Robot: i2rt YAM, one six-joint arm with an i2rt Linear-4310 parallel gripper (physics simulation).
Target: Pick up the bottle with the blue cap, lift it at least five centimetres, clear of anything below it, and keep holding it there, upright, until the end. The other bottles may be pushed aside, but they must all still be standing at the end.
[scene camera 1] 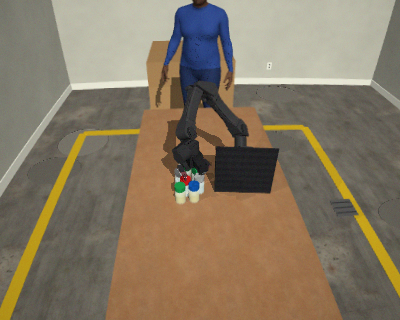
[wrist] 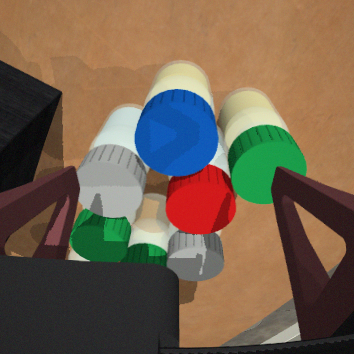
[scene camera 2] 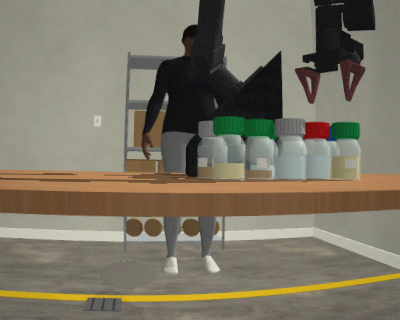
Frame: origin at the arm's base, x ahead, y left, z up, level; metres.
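Seen in the pictures: gripper, fingertip midpoint: (scene camera 1: 194, 177) (wrist: 175, 177) (scene camera 2: 329, 102); arm's base at its link origin: (scene camera 1: 240, 151) (scene camera 2: 236, 95).
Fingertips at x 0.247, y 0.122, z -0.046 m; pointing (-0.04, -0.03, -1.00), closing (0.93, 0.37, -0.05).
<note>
Offsets run from my fingertips to a thing's top centre.
The bottle with the blue cap @[dy -0.010, dx +0.002, dz -0.052 m] (scene camera 1: 194, 186) (scene camera 2: 330, 133) (wrist: 176, 132) stands upright on the table (scene camera 1: 220, 260) (scene camera 2: 100, 197) (wrist: 300, 45) at the outer edge of a tight cluster, mostly hidden in the scene camera 2 view. A green-capped bottle @[dy -0.008, dx +0.072, dz -0.052 m] (scene camera 1: 180, 187) (scene camera 2: 346, 131) (wrist: 267, 165) stands beside it. A red-capped bottle @[dy -0.058, dx +0.042, dz -0.052 m] (scene camera 1: 185, 180) (scene camera 2: 317, 131) (wrist: 201, 200) and a grey-capped bottle @[dy -0.070, dx -0.030, dz -0.052 m] (wrist: 111, 182) stand close behind it. My gripper (scene camera 2: 330, 101) (wrist: 175, 177) is open and empty, pointing down above the bottle caps, with its fingertips clear of them.
More green-capped bottles (scene camera 2: 229, 126) (wrist: 101, 236) and another grey-capped bottle @[dy -0.125, dx +0.067, dz -0.052 m] (scene camera 2: 290, 127) (wrist: 195, 255) stand upright in the cluster. A black panel (scene camera 1: 246, 170) (scene camera 2: 260, 95) (wrist: 25, 120) stands on the table near the cluster. A person (scene camera 1: 202, 37) (scene camera 2: 175, 95) stands beyond the table.
</note>
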